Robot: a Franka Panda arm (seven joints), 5 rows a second.
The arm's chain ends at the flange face. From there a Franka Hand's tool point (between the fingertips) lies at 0.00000 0.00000 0.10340 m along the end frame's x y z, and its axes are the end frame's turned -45 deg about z.
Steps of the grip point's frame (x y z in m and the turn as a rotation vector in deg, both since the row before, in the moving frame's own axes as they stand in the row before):
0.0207 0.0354 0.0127 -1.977 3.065 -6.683
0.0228 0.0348 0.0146 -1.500 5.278 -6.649
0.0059 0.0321 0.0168 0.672 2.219 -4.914
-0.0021 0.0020 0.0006 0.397 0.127 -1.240
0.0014 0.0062 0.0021 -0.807 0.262 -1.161
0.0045 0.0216 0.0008 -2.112 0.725 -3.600
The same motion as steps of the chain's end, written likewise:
0.0333 0.0122 0.0129 0.769 3.565 -6.683
0.0324 0.0138 0.0151 2.671 4.793 -6.649
0.0251 0.0223 0.0169 2.044 1.094 -4.914
0.0003 0.0036 0.0006 0.371 -0.191 -1.240
0.0040 0.0027 0.0021 -0.385 0.756 -1.161
0.0148 0.0104 0.0009 -0.981 2.006 -3.600

